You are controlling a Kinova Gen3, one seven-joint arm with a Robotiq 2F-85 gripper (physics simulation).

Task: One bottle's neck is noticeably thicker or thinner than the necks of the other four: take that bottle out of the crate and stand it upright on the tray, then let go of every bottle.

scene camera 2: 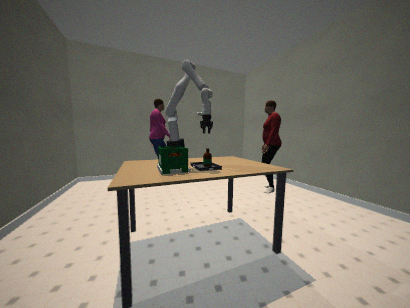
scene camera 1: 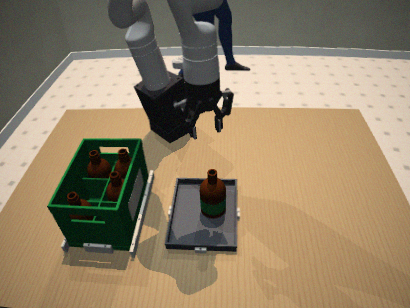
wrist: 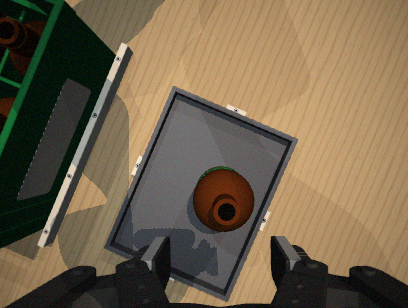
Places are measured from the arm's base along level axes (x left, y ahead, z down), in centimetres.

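Pixels of known places: gripper, between the fingertips: (scene camera 2: pixel 206 133) (scene camera 1: pixel 206 134) (wrist: pixel 220 254); arm's base, origin of its link: (scene camera 2: pixel 175 139) (scene camera 1: pixel 157 82).
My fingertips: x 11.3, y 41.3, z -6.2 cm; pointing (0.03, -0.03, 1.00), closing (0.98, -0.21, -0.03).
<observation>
For each thing: its top centre in the pictures, then the offset to it from my fingertips. "spot": a spot on its surface instead. Level surfaces: height alone.
- brown bottle with a green label, centre of its top: (wrist: pixel 226 212) (scene camera 1: pixel 212 172) (scene camera 2: pixel 207 148) dx +1.1, dy +0.1, dz +12.7 cm
- grey tray, centre of its top: (wrist: pixel 200 194) (scene camera 1: pixel 203 208) (scene camera 2: pixel 205 164) dx -1.7, dy +0.9, dz +26.1 cm
- green crate, centre of its top: (scene camera 1: pixel 97 169) (scene camera 2: pixel 171 147) dx -29.3, dy -4.8, dz +11.2 cm
- long strip, a spot on its surface: (wrist: pixel 95 115) spot: dx -18.4, dy -7.2, dz +25.7 cm
- wooden table, height of its surface: dz +28.6 cm
A brown bottle with a green label (scene camera 1: pixel 213 196) (scene camera 2: pixel 207 159) (wrist: pixel 215 187) stands upright on the grey tray (scene camera 1: pixel 187 202) (wrist: pixel 165 150), toward its right side in scene camera 1. My gripper (scene camera 1: pixel 206 132) (scene camera 2: pixel 206 131) (wrist: pixel 220 254) is open and empty, well above the table and apart from the bottle. The green crate (scene camera 1: pixel 112 235) (scene camera 2: pixel 170 163) (wrist: pixel 65 65) stands left of the tray and holds several brown bottles, among them one at the back left (scene camera 1: pixel 98 166) and one at the front left (scene camera 1: pixel 74 200). Their lower parts are hidden, and their neck widths are hard to compare.
White-grey brackets, such as the long strip (scene camera 1: pixel 142 215) (wrist: pixel 95 115), run along the crate's base. Small light tabs sit at the tray's sides. The wooden table (scene camera 1: pixel 320 200) (scene camera 2: pixel 250 170) carries both. People stand beyond the table, one in red (scene camera 2: pixel 271 127).
</observation>
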